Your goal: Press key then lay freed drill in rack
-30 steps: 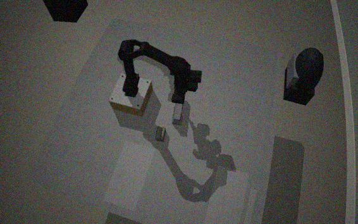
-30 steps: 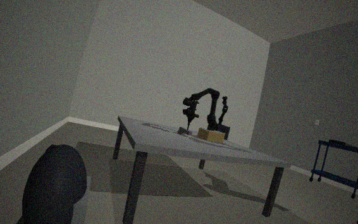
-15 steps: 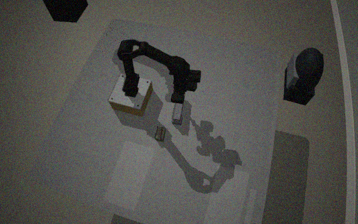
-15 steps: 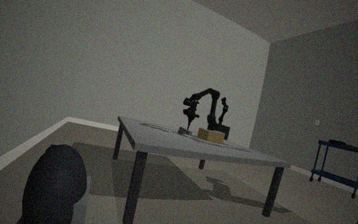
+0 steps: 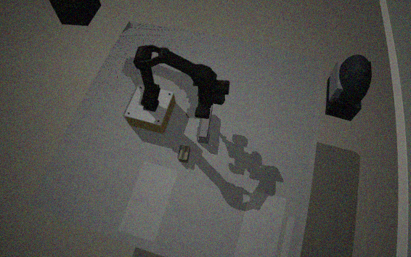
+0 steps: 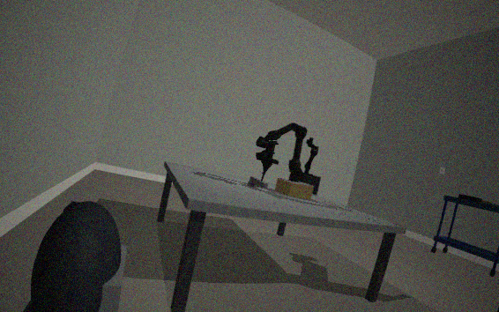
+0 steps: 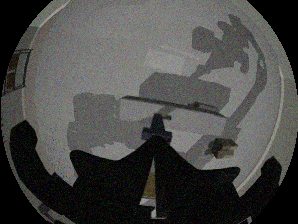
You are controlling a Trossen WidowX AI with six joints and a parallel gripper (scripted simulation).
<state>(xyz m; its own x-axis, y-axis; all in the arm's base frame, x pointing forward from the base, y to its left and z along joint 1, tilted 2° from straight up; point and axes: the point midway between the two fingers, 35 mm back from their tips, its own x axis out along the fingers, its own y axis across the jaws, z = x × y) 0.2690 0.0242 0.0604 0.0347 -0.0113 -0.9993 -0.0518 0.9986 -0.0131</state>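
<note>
My gripper tip is 10 mm short of the drill, 60 mm to the left of it and 70 mm above it. Round my gripper tip: rack: 60 mm behind, 210 mm to the right, 100 mm below; grey fixture: 10 mm ahead, 40 mm to the right, 80 mm below.
</note>
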